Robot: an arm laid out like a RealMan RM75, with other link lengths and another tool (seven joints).
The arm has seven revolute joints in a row. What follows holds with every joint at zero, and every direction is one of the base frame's.
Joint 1 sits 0.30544 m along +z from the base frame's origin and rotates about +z.
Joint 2 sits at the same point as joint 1 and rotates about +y.
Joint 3 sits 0.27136 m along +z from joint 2 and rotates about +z.
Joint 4 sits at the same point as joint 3 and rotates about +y.
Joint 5 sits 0.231 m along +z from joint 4 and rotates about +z.
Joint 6 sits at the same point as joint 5 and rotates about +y.
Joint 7 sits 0.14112 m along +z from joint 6 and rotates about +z.
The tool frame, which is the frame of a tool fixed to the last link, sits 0.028 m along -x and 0.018 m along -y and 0.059 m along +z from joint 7; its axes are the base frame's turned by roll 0, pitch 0.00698 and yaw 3.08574 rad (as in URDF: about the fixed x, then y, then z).
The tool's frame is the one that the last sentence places.
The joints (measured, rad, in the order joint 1, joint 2, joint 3, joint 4, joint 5, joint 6, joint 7), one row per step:
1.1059, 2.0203, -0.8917, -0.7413, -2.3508, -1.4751, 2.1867
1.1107, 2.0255, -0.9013, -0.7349, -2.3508, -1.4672, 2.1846
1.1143, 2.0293, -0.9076, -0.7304, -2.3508, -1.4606, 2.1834
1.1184, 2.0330, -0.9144, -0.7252, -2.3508, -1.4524, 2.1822
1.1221, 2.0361, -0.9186, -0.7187, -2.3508, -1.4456, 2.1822
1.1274, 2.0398, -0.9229, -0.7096, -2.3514, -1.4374, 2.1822
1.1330, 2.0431, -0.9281, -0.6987, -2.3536, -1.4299, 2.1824
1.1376, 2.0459, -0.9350, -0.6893, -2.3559, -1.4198, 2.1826
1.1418, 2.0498, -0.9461, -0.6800, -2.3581, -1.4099, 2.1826
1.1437, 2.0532, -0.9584, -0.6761, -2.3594, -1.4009, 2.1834
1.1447, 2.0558, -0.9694, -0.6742, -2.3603, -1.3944, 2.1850
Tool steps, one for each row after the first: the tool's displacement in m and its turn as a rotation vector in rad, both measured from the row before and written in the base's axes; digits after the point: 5 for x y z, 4 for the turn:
-0.00182, -0.00108, -0.00480, -0.0051, -0.0052, 0.0065
-0.00142, -0.00057, -0.00330, -0.0025, -0.0031, 0.0043
-0.00151, -0.00034, -0.00337, -0.0015, -0.0035, 0.0046
-0.00093, -0.00037, -0.00304, -0.0022, -0.0017, 0.0010
-0.00116, -0.00046, -0.00379, -0.0032, -0.0022, 0.0008
-0.00049, -0.00074, -0.00414, -0.0049, -0.0050, 0.0000
-0.00020, -0.00018, -0.00366, -0.0014, -0.0064, 0.0009
-0.00002, -0.00099, -0.00474, -0.0040, -0.0093, 0.0028
-0.00007, -0.00070, -0.00359, -0.0012, -0.0091, 0.0043
0.00001, -0.00066, -0.00275, -0.0011, -0.0079, 0.0034

